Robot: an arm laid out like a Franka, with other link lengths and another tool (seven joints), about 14 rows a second.
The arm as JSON. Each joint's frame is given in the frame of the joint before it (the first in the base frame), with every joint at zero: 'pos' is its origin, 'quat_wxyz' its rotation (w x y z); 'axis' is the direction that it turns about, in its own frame. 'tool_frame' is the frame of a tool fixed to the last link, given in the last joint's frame.
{
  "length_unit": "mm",
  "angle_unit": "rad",
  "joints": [
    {
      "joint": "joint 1",
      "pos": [
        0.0,
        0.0,
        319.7
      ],
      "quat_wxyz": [
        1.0,
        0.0,
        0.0,
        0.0
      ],
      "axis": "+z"
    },
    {
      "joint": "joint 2",
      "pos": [
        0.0,
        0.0,
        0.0
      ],
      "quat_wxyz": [
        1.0,
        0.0,
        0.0,
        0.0
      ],
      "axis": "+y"
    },
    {
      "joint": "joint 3",
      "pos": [
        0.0,
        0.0,
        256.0
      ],
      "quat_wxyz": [
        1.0,
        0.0,
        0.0,
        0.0
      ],
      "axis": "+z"
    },
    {
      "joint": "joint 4",
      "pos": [
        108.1,
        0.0,
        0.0
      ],
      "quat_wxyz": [
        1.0,
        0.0,
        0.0,
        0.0
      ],
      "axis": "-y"
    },
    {
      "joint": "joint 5",
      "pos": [
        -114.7,
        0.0,
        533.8
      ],
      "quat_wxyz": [
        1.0,
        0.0,
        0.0,
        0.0
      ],
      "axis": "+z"
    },
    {
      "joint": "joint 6",
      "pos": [
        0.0,
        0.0,
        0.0
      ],
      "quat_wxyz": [
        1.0,
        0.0,
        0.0,
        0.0
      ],
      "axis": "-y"
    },
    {
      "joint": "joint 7",
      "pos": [
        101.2,
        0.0,
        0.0
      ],
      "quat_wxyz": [
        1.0,
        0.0,
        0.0,
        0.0
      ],
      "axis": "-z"
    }
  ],
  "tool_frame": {
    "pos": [
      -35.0,
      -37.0,
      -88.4
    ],
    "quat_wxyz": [
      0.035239,
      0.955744,
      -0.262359,
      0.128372
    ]
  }
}
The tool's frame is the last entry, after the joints.
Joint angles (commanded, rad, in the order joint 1, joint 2, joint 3, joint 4, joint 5, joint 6, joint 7), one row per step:
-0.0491, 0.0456, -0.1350, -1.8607, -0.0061, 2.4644, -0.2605
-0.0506, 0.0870, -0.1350, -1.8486, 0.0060, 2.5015, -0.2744
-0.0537, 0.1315, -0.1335, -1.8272, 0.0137, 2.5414, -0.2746
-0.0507, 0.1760, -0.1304, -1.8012, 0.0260, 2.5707, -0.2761
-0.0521, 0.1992, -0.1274, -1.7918, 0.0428, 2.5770, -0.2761
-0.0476, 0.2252, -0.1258, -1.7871, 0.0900, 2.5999, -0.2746
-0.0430, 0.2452, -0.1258, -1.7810, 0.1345, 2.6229, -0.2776
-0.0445, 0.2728, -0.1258, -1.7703, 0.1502, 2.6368, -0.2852
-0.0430, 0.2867, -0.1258, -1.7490, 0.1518, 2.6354, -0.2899
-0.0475, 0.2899, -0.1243, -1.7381, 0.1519, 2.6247, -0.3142
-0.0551, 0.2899, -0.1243, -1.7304, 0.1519, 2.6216, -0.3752
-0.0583, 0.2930, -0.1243, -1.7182, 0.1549, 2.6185, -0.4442
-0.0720, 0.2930, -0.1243, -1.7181, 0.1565, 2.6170, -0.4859
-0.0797, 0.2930, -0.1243, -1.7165, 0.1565, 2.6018, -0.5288
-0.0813, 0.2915, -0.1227, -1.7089, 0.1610, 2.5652, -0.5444
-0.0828, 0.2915, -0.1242, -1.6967, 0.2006, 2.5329, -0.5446
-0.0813, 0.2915, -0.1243, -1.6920, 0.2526, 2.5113, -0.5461
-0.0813, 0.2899, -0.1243, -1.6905, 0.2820, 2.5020, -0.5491
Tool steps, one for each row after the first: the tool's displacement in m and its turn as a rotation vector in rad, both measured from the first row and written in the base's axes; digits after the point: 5 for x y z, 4 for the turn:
0.00831, -0.00226, -0.01977, -0.0031, -0.0077, 0.0066
0.01714, -0.00436, -0.03609, -0.0052, -0.0248, 0.0028
0.02709, -0.00061, -0.05127, -0.0023, -0.0367, 0.0059
0.03067, 0.00008, -0.06357, 0.0116, -0.0319, 0.0006
0.03409, 0.00382, -0.08060, 0.0506, -0.0412, -0.0154
0.03688, 0.00626, -0.09179, 0.0832, -0.0568, -0.0293
0.04007, 0.00419, -0.10589, 0.0890, -0.0554, -0.0327
0.04475, 0.00506, -0.10354, 0.0854, -0.0610, -0.0268
0.04668, 0.00192, -0.09986, 0.0734, -0.0564, -0.0083
0.04841, -0.00606, -0.09379, 0.0395, -0.0564, 0.0358
0.05208, -0.01069, -0.08718, 0.0029, -0.0574, 0.0897
0.05070, -0.02283, -0.08628, -0.0185, -0.0529, 0.1101
0.05055, -0.02984, -0.08597, -0.0376, -0.0364, 0.1400
0.05130, -0.02972, -0.08416, -0.0317, -0.0109, 0.1557
0.05081, -0.03193, -0.08199, 0.0100, -0.0027, 0.1412
0.05016, -0.03066, -0.08402, 0.0612, -0.0008, 0.1268
0.04952, -0.03054, -0.08422, 0.0882, -0.0030, 0.1197

